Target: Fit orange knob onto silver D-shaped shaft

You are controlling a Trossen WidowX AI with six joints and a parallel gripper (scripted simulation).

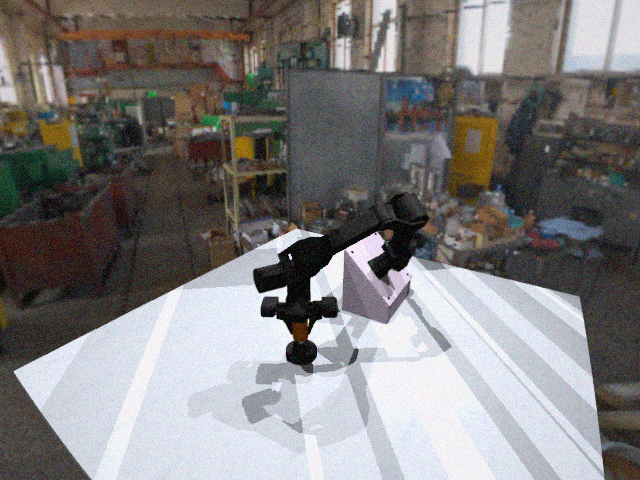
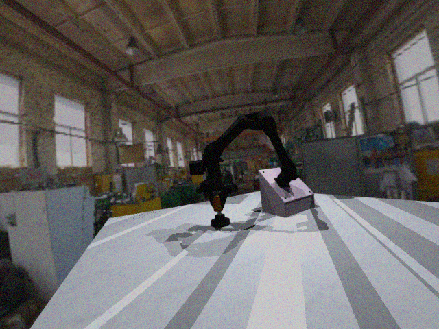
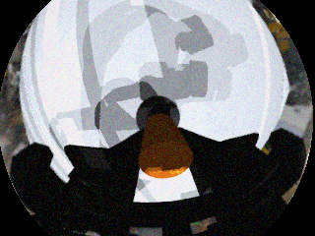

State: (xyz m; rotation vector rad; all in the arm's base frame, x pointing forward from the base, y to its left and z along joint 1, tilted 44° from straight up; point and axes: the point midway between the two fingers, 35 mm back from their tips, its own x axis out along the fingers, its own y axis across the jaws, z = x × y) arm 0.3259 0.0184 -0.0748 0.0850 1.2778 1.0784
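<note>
Now: the round black pedestal 40 mm below my gripper tip. The rest, counted from my gripper tip: orange knob 30 mm above.
</note>
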